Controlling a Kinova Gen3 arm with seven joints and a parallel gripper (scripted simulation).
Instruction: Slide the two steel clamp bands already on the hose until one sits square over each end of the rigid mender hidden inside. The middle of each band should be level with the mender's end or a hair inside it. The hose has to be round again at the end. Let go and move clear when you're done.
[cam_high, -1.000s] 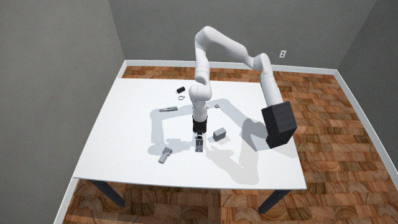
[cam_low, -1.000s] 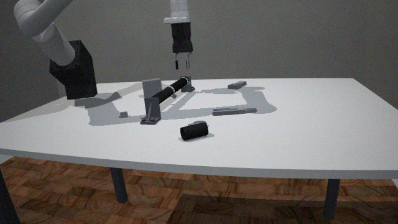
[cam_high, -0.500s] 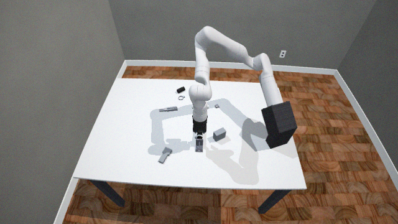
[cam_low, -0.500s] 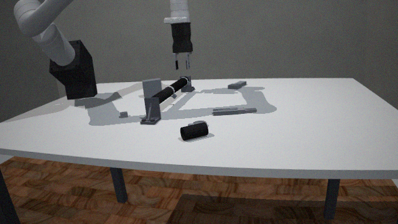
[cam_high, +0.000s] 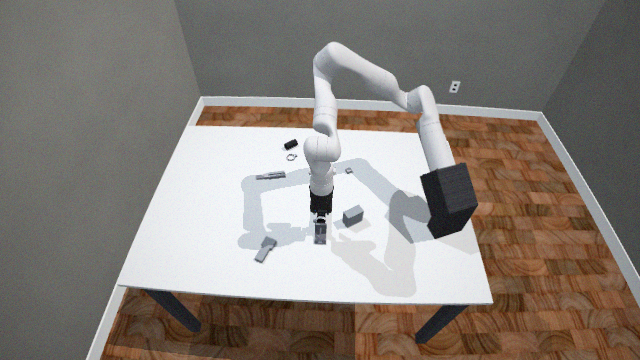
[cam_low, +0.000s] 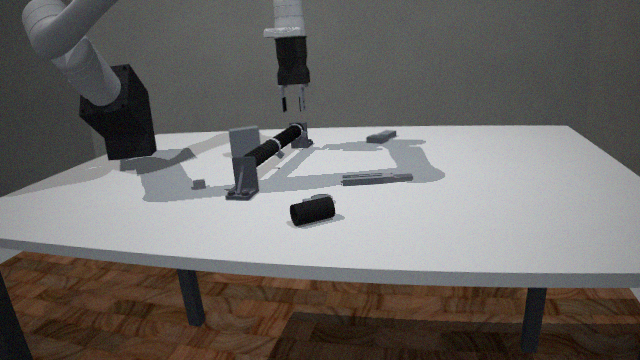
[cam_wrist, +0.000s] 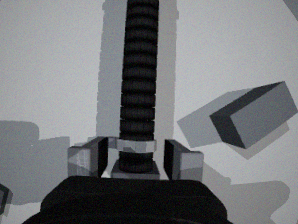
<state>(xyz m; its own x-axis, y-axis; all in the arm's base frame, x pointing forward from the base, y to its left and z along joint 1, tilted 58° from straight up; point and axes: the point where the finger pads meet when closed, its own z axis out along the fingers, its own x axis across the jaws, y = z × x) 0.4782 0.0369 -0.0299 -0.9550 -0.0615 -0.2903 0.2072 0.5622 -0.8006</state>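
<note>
My gripper is now 130 mm past the grey block, 80 mm above it and 10 mm to the left of it. The rest, counted from my hand: short black hose piece (470 mm to the right, 100 mm below, 60 mm ahead); flat grey piece (220 mm ahead, 110 mm below, 70 mm to the left); small grey piece (270 mm to the right, 170 mm behind, 110 mm below).
</note>
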